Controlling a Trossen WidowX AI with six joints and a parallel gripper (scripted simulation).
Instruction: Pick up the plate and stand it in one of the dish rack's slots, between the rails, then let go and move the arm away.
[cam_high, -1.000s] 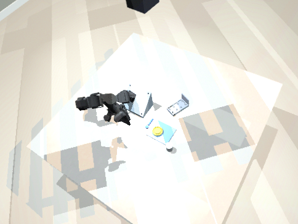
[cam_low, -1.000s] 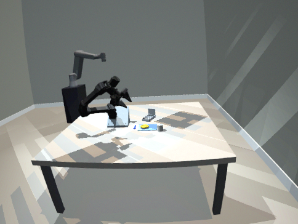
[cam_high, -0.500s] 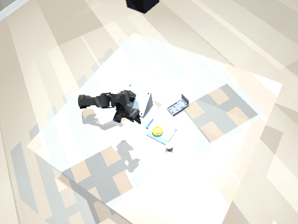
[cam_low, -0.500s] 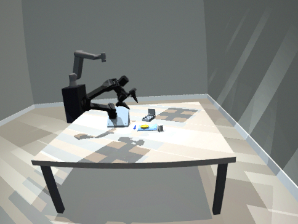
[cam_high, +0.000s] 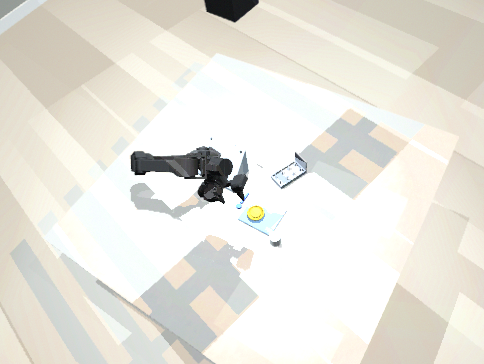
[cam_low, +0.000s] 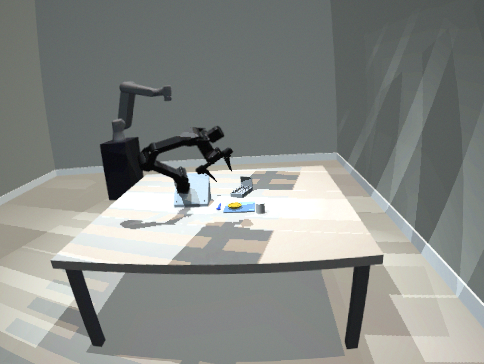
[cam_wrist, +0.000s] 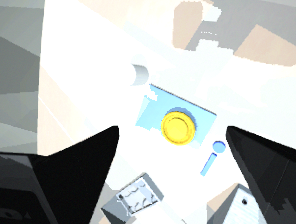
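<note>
My gripper tip is now 20 mm short of the plate, 70 mm to the right of it and 170 mm above it. Round my gripper tip: light blue mat: 40 mm ahead, 90 mm to the left, 180 mm below; then white cup: 150 mm ahead, 20 mm to the left, 160 mm below; then blue spoon: 60 mm behind, 80 mm to the left, 180 mm below.
</note>
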